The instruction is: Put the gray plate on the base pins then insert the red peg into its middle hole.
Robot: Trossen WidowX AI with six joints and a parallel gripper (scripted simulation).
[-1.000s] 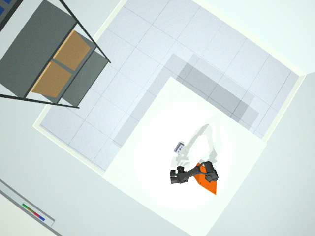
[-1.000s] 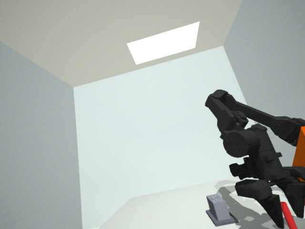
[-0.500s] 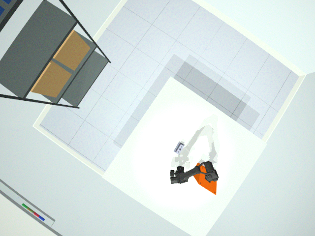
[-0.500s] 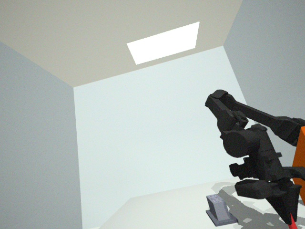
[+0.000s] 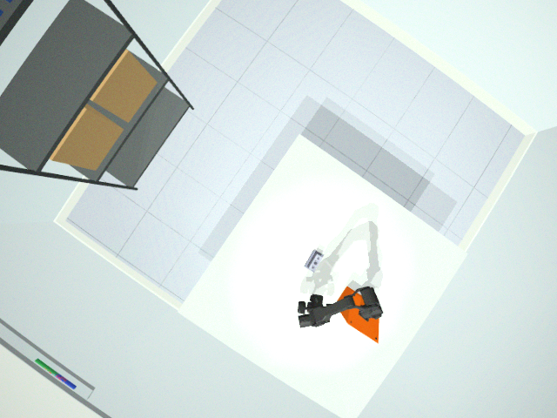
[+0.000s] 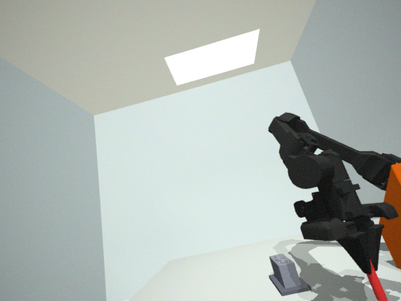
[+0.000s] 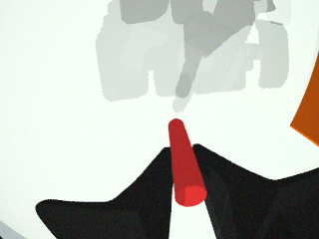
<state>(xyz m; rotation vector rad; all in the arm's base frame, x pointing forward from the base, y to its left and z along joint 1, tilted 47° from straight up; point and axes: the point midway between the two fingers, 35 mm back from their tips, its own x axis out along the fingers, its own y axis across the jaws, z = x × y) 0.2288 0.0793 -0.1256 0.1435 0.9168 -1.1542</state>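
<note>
Right now the gray plate is 190 mm to the right of my gripper tip, 130 mm ahead of it and 20 mm below it. Round my gripper tip: red peg (right at my gripper tip); base (190 mm to the right, 130 mm ahead, 60 mm below).
</note>
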